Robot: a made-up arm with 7 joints.
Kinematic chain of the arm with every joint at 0, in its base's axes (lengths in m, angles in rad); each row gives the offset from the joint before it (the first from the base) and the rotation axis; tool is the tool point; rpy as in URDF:
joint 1: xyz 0 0 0.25 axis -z
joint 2: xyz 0 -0.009 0.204 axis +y
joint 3: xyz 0 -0.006 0.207 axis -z
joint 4: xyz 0 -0.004 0.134 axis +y
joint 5: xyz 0 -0.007 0.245 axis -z
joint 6: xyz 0 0 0.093 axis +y
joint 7: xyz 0 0 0.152 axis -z
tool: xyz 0 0 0 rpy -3.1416 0 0
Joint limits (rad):
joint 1: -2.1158..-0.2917
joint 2: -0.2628..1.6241
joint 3: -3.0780..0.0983
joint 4: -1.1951..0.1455
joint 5: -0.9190..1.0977
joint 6: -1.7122..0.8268
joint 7: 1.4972..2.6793
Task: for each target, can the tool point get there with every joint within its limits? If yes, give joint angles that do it. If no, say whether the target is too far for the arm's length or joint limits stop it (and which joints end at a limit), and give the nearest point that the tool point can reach.
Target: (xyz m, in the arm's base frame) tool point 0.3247 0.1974 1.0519
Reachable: yes | joints -0.9560 0.4578 -2.6610 -0.0035 0.8077 -1.4935 2.4346
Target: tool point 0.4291 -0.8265 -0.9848
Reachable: no: too far | nearest point 0.4778 -0.1310 0.0379 | short by 1.238 m
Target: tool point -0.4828 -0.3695 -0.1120
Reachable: no: joint limits stop it (at a limit: joint 1, joint 2, joint 3, joint 4) | nearest point -0.2605 0.2573 0.0742 | short by 0.691 m
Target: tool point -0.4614 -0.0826 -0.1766
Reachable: no: joint limits stop it (at a limit: joint 1, joint 2, joint 3, joint 4, joint 5) | nearest point -0.2698 0.2754 0.0420 | short by 0.461 m
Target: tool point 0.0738 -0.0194 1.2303
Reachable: yes | joints -0.5068 0.2281 -0.5701 -0.0264 0.3827 -0.9144 2.2753
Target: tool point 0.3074 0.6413 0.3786
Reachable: yes | joints -1.7251 1.3963 -2.0492 -0.9801 0.5730 -0.4116 2.3845
